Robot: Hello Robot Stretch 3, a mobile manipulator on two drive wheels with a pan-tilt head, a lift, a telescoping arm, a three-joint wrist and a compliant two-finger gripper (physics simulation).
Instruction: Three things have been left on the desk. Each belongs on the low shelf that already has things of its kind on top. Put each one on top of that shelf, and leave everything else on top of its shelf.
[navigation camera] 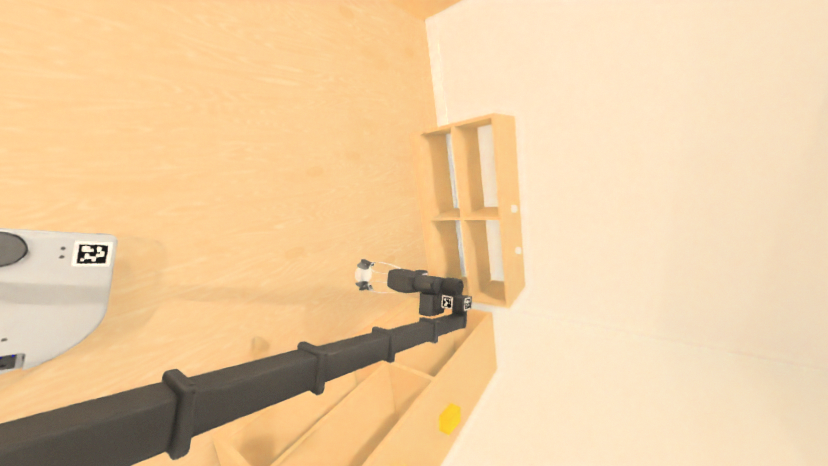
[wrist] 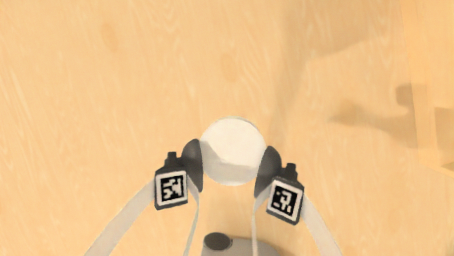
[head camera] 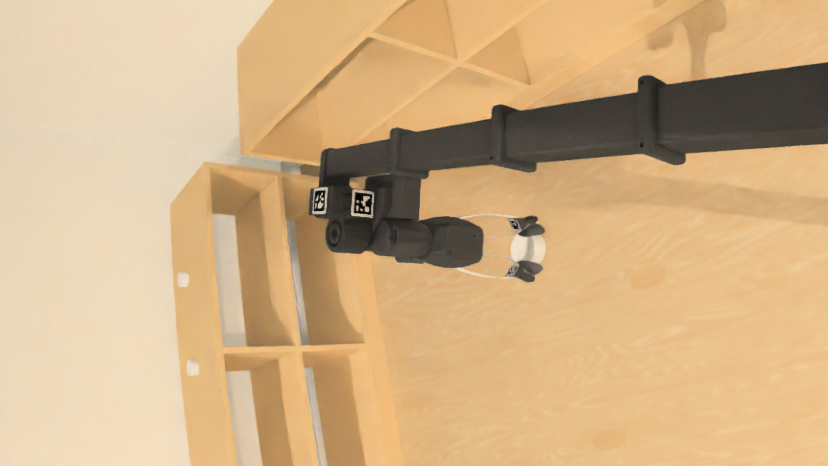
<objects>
The gripper shows in the navigation camera view, in the wrist view and in the head camera view (538, 249). The same spot on the gripper: (wrist: 168, 188) is (navigation camera: 372, 264).
</objects>
